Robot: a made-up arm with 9 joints. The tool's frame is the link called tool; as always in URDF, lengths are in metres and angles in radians. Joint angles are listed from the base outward.
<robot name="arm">
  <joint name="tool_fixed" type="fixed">
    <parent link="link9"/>
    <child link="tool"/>
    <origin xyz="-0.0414 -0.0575 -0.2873"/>
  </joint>
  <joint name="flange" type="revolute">
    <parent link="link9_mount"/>
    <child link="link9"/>
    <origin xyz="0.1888 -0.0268 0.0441"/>
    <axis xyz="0 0 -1"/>
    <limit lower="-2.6" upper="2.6"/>
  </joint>
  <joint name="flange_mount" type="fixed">
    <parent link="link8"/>
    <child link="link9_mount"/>
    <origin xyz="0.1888 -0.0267 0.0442"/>
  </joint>
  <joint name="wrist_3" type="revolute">
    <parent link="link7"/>
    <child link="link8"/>
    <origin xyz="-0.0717 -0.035 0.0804"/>
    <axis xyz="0 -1 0"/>
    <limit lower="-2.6" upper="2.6"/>
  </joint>
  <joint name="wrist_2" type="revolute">
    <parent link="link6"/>
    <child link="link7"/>
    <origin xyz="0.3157 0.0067 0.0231"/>
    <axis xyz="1 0 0"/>
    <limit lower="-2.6" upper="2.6"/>
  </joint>
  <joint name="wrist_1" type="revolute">
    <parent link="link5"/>
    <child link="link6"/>
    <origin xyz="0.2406 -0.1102 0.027"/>
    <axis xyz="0 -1 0"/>
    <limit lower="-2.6" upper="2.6"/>
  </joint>
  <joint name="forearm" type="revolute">
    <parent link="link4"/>
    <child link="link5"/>
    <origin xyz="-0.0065 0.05 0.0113"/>
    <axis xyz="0 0 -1"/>
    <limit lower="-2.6" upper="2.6"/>
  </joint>
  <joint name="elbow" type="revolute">
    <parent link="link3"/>
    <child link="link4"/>
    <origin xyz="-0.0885 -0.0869 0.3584"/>
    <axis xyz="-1 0 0"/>
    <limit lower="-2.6" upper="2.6"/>
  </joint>
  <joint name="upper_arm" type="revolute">
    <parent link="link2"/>
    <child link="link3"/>
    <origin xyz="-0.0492 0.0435 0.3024"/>
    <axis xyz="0 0 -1"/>
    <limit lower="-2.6" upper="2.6"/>
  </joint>
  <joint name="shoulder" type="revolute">
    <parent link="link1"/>
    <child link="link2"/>
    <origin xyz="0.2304 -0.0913 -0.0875"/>
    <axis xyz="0 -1 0"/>
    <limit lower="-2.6" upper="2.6"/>
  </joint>
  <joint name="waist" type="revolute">
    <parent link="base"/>
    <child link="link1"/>
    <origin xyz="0 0 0.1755"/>
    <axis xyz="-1 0 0"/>
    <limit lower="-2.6" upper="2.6"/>
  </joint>
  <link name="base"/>
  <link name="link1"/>
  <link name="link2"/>
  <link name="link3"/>
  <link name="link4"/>
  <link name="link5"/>
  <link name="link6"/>
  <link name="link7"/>
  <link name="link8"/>
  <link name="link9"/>
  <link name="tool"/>
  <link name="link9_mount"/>
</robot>
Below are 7 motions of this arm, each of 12 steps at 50 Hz.
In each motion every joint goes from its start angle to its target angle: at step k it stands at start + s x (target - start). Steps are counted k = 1, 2, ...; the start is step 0. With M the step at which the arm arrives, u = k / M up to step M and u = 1 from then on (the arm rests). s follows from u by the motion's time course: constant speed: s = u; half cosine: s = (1 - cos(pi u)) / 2; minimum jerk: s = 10 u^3 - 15 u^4 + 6 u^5.
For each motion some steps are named. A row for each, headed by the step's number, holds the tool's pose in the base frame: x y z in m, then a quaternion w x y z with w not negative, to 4 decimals.
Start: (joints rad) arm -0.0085 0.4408 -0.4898 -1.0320 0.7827 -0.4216 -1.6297 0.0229 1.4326
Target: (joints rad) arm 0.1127 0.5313 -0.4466 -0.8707 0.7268 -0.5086 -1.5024 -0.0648 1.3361
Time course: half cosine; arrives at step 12
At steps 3, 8, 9, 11, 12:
3: 0.5561 -0.1951 0.2970 0.8333 -0.3609 -0.1132 -0.4032
8: 0.5355 -0.2226 0.3510 0.8134 -0.3989 -0.1218 -0.4054
9: 0.5312 -0.2265 0.3604 0.8099 -0.4053 -0.1231 -0.4057
11: 0.5255 -0.2311 0.3722 0.8054 -0.4133 -0.1245 -0.4062
12: 0.5247 -0.2316 0.3737 0.8048 -0.4144 -0.1246 -0.4062

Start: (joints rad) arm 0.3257 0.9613 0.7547 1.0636 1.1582 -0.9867 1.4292 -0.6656 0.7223
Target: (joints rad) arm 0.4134 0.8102 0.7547 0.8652 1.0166 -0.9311 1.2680 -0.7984 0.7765
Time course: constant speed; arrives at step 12
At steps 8, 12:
8: -0.3665 -0.4002 0.4887 0.4296 0.7599 -0.1731 -0.4560
12: -0.3189 -0.3671 0.5078 0.4608 0.7370 -0.1101 -0.4820

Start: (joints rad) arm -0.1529 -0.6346 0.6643 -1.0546 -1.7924 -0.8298 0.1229 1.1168 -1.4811
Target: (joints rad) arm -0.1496 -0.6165 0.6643 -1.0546 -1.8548 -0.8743 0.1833 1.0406 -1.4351
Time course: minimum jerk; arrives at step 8
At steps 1, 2, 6, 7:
1: 1.3259 0.2560 1.1662 0.3851 0.1131 -0.5538 0.7296
2: 1.3223 0.2625 1.1649 0.3848 0.1165 -0.5501 0.7319
6: 1.2864 0.3191 1.1506 0.3830 0.1451 -0.5149 0.7531
7: 1.2822 0.3252 1.1488 0.3829 0.1480 -0.5109 0.7553

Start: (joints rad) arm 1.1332 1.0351 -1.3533 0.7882 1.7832 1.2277 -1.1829 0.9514 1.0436
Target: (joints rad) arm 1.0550 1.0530 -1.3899 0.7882 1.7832 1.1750 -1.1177 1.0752 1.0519
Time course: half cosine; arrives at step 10
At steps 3, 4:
3: -1.0100 0.2548 0.3936 0.4815 -0.3080 0.8168 -0.0783
4: -1.0096 0.2524 0.3939 0.4838 -0.3056 0.8158 -0.0834

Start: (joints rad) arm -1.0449 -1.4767 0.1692 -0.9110 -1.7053 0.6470 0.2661 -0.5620 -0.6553
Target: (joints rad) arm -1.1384 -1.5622 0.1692 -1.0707 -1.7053 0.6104 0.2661 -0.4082 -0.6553
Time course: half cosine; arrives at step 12
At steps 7, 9, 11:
7: 1.6821 0.1179 0.3848 0.0790 0.8926 -0.3535 0.2685
9: 1.7055 0.1200 0.3469 0.0796 0.9000 -0.3584 0.2351
11: 1.7181 0.1220 0.3244 0.0800 0.9038 -0.3607 0.2158

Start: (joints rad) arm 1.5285 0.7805 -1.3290 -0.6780 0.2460 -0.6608 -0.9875 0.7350 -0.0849
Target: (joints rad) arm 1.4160 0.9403 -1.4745 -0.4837 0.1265 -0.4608 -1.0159 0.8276 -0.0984
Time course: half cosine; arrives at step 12
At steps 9, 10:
9: -0.1097 0.5241 -0.4887 0.0471 -0.5350 0.1323 0.8331
10: -0.1369 0.5275 -0.4903 0.0326 -0.5274 0.1192 0.8406

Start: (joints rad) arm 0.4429 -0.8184 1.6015 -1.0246 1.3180 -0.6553 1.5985 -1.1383 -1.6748
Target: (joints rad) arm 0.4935 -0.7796 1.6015 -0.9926 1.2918 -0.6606 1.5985 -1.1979 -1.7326
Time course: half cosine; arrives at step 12
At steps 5, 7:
5: 0.4140 -0.1906 0.5548 0.3392 -0.1267 -0.9235 0.1264
7: 0.4154 -0.1817 0.5665 0.3370 -0.1299 -0.9213 0.1438

